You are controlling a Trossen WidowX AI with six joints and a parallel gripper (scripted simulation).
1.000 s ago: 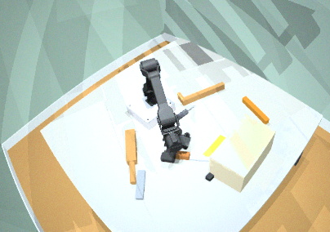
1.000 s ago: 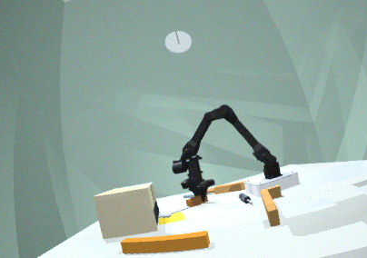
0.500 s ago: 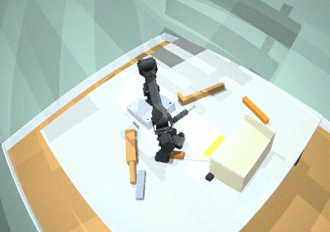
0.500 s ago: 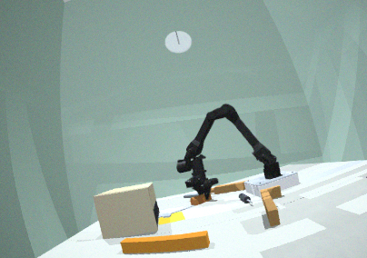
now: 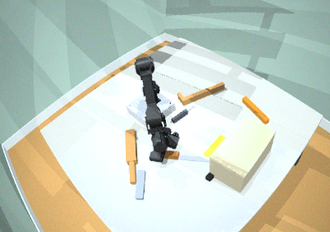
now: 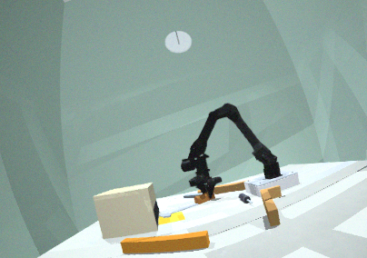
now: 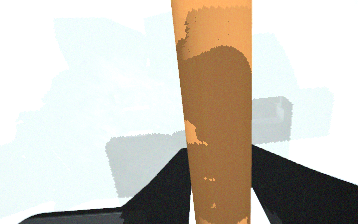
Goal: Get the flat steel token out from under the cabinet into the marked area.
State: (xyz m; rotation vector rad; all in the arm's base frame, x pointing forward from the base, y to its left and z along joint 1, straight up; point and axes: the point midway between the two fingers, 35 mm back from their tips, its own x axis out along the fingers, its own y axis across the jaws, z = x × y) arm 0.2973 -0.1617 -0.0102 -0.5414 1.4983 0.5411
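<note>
Right now my gripper tip is 14 cm to the left of the orange paddle, 7 cm past it and 1 cm below it. Round my gripper tip: orange bar: 55 cm to the left, 13 cm ahead, 1 cm above; then grey flat bar: 19 cm to the right, 7 cm ahead.
</note>
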